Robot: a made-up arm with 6 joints.
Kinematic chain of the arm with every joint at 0, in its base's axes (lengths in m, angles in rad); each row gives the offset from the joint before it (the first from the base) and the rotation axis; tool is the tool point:
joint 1: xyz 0 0 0.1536 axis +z
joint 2: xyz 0 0 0 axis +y
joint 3: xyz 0 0 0.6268 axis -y
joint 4: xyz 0 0 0 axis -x
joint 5: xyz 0.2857 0 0 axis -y
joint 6: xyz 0 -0.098 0 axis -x
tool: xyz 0 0 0
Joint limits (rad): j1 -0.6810..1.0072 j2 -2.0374..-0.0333 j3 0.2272..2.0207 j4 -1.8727..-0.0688 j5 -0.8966..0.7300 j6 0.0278..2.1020
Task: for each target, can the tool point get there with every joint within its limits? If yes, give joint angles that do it. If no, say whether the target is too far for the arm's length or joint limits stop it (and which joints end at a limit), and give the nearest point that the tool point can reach.
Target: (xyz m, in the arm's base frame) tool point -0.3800 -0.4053 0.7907
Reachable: yes | joints 0.6677 -0.9822 0.8659 -0.5615 0.1988 0.3583
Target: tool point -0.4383 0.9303 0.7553
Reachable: no: too far | nearest point -0.5859 0.5123 0.6588 | short by 0.454 m
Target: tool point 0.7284 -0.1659 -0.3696
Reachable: no: joint limits stop it (at a limit: joint 1, joint 2, joint 3, joint 4) | nearest point -0.3122 -0.6770 -0.3510 | short by 1.159 m
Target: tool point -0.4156 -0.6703 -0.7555
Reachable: no: too far | nearest point -0.3928 -0.6336 -0.3510 | short by 0.407 m
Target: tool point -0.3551 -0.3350 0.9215
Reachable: yes | joints 0.6317 -0.6851 1.4500 -0.9028 -0.3133 1.9443
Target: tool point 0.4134 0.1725 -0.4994
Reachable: no: joint limits stop it (at a limit: joint 1, joint 2, joint 3, joint 4) | nearest point -0.6357 0.3893 -0.3510 | short by 1.082 m
